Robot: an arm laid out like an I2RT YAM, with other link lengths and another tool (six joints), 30 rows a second.
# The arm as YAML. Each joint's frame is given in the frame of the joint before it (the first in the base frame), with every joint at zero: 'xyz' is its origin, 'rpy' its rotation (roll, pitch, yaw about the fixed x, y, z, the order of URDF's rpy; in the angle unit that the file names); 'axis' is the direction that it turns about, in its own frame. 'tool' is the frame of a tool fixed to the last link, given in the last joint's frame.
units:
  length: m
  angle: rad
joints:
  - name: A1
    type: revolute
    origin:
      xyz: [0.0, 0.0, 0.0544]
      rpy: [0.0, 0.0, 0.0]
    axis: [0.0, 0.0, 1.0]
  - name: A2
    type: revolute
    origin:
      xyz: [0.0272, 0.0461, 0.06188]
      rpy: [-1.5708, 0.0, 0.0]
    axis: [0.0, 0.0, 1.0]
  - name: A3
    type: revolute
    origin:
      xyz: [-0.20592, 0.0, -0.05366]
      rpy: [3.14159, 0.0, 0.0]
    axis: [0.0, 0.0, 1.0]
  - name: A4
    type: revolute
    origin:
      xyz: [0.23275, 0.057, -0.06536]
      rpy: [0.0, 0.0, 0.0]
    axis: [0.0, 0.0, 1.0]
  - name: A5
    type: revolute
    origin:
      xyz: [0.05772, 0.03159, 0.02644]
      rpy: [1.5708, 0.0, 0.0]
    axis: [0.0, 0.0, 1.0]
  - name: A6
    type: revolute
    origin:
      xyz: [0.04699, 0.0, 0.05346]
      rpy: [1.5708, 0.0, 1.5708]
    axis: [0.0, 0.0, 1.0]
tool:
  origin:
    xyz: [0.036, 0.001, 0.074]
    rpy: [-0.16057, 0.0, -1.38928]
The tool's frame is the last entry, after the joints.
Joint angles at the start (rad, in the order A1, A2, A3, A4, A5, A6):
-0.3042 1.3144 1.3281 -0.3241 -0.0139 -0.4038
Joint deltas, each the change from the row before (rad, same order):
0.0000 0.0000 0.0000 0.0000 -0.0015 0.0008
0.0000 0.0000 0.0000 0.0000 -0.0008 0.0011
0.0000 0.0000 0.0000 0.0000 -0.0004 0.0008
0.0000 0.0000 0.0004 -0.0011 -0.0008 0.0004
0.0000 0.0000 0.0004 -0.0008 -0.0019 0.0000
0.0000 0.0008 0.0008 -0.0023 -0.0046 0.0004
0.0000 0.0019 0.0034 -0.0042 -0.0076 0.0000
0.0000 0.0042 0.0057 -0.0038 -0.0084 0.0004
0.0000 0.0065 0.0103 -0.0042 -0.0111 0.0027
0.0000 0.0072 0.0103 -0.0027 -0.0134 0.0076
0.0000 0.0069 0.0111 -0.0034 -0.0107 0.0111
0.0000 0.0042 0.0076 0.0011 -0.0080 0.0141
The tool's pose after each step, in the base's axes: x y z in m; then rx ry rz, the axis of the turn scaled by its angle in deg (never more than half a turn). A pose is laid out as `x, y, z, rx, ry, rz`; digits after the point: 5 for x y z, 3 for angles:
0.35763, -0.11257, 0.31266, 126.235, -11.867, 90.183
0.35766, -0.11249, 0.31261, 126.284, -11.906, 90.236
0.35768, -0.11246, 0.31258, 126.313, -11.942, 90.268
0.35766, -0.11236, 0.31254, 126.385, -11.933, 90.266
0.35774, -0.11214, 0.31255, 126.469, -11.851, 90.317
0.35804, -0.11165, 0.31215, 126.751, -11.675, 90.369
0.35864, -0.11087, 0.31207, 127.144, -11.344, 90.506
0.35973, -0.11014, 0.31215, 127.550, -11.005, 90.704
0.36138, -0.10927, 0.31311, 127.991, -10.706, 91.161
0.36330, -0.10826, 0.31389, 128.572, -10.636, 91.845
0.36492, -0.10753, 0.31488, 129.125, -10.919, 92.509
0.36608, -0.10704, 0.31610, 129.457, -11.521, 93.339

